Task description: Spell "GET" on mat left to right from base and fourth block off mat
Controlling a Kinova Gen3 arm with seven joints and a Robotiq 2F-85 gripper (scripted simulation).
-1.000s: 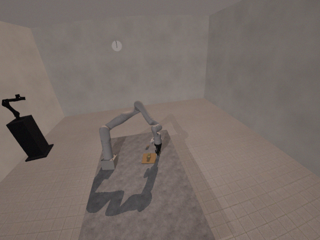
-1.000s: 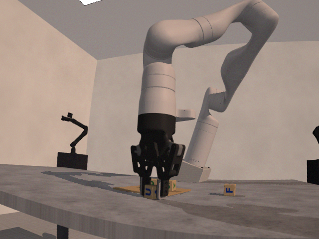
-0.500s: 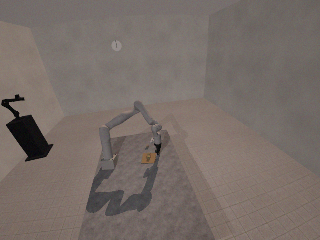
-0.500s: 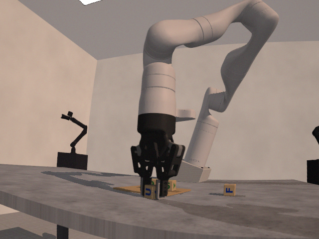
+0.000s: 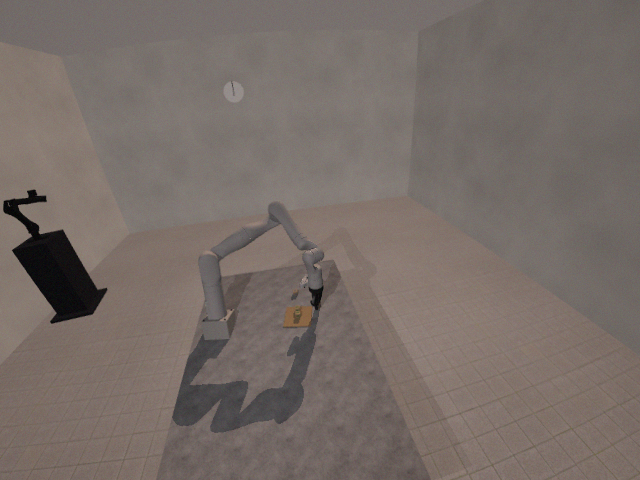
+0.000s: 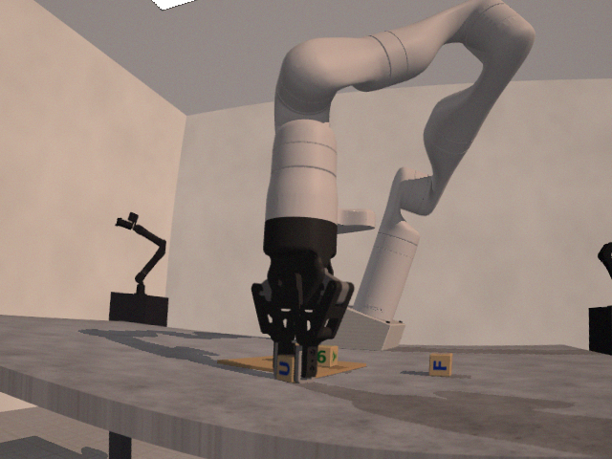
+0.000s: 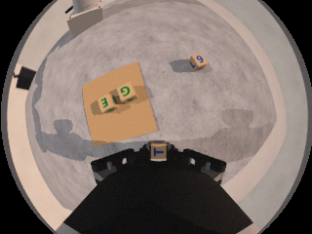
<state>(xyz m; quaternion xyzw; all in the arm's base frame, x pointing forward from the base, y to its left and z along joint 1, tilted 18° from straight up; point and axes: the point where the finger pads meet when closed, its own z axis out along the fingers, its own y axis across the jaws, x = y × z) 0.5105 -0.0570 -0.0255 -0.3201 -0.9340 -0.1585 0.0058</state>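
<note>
Right now my hand is 120 mm past the E block and 20 mm to the left of it. Round my hand: F block 80 mm behind, 160 mm to the left, 10 mm below; then mat 120 mm behind, 20 mm to the right, 20 mm below.
</note>
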